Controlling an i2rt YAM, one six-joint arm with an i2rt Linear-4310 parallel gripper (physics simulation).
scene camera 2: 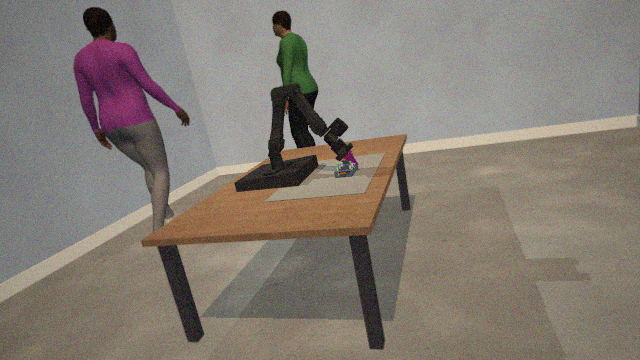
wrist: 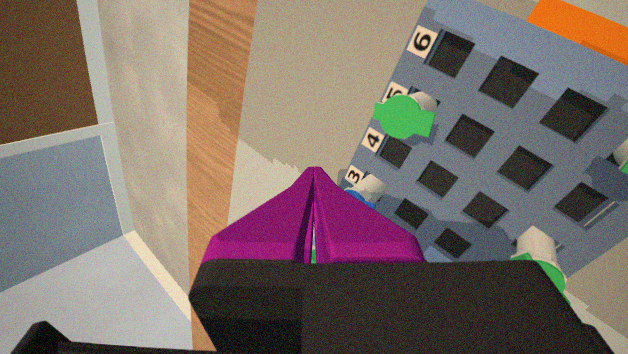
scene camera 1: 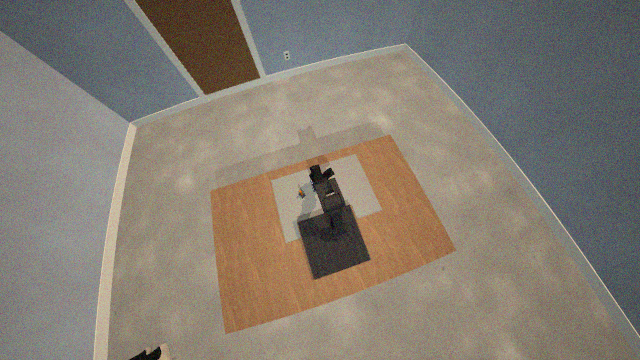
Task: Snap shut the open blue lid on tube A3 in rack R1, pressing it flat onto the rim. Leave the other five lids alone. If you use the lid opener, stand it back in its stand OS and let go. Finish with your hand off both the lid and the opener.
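Places are measured from the arm's base along level axes (x left, y back, z up), in millimetres.
Pixels of known places: gripper, between the fingertips: (scene camera 2: 357, 164) (wrist: 314, 177); arm's base, origin of its link: (scene camera 2: 278, 169) (scene camera 1: 338, 233).
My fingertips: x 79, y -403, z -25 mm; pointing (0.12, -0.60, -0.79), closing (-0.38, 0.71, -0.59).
Observation:
Ahead of a thing's pixels: the offset from my fingertips to its top centre. "spot": to the spot under its first point. Level surfaces: height alone.
The blue rack @[dx -33, dy +51, dz +16 mm] (wrist: 520, 125) (scene camera 2: 344, 174) lies at the right of the wrist view. At its label 3, a pale tube @[spot: dx -21, dy +25, dz +2 mm] (wrist: 375, 184) carries a blue lid @[dx -16, dy +24, dz +16 mm] (wrist: 363, 197), partly hidden by my right finger, so its angle is unclear. My gripper (wrist: 314, 177) is shut and empty, its magenta fingertips close to the blue lid's left in the wrist view; contact cannot be told. A green lid @[dx -54, dy +20, dz +16 mm] (wrist: 404, 117) sits at label 5, another green lid @[dx -42, dy +80, dz +16 mm] (wrist: 554, 275) at the lower right, and part of a third shows at the right edge. The lid opener cannot be made out.
An orange part @[spot: dx -96, dy +43, dz -9 mm] (wrist: 585, 30) shows beyond the rack. The grey mat @[dz -32 mm] (scene camera 1: 367, 185) (scene camera 2: 325, 190) lies on the wooden table @[dz -35 mm] (scene camera 1: 250, 250) (scene camera 2: 240, 215). The black arm base (scene camera 1: 335, 252) stands behind the rack. Two people (scene camera 2: 112, 85) (scene camera 2: 295, 60) stand beyond the table.

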